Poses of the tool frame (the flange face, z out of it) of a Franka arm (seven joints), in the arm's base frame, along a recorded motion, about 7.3 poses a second.
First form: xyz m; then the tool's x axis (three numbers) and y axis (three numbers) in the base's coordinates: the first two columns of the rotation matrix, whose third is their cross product.
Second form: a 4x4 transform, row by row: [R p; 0 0 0 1], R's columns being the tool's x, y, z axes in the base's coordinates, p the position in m. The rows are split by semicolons. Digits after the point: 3 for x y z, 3 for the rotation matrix.
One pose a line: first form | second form
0.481 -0.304 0.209 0.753 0.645 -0.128 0.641 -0.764 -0.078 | 0.753 0.641 -0.148 0.481; 0.645 -0.764 -0.023 -0.304; -0.128 -0.078 -0.989 0.209; 0 0 0 1
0.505 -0.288 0.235 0.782 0.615 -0.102 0.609 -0.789 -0.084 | 0.782 0.609 -0.132 0.505; 0.615 -0.789 0.004 -0.288; -0.102 -0.084 -0.992 0.235; 0 0 0 1
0.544 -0.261 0.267 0.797 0.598 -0.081 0.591 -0.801 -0.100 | 0.797 0.591 -0.125 0.544; 0.598 -0.801 0.032 -0.261; -0.081 -0.100 -0.992 0.267; 0 0 0 1
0.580 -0.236 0.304 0.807 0.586 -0.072 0.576 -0.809 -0.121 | 0.807 0.576 -0.129 0.580; 0.586 -0.809 0.056 -0.236; -0.072 -0.121 -0.990 0.304; 0 0 0 1
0.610 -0.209 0.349 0.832 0.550 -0.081 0.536 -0.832 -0.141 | 0.832 0.536 -0.145 0.610; 0.550 -0.832 0.074 -0.209; -0.081 -0.141 -0.987 0.349; 0 0 0 1
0.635 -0.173 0.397 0.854 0.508 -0.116 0.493 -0.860 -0.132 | 0.854 0.493 -0.167 0.635; 0.508 -0.860 0.056 -0.173; -0.116 -0.132 -0.985 0.397; 0 0 0 1
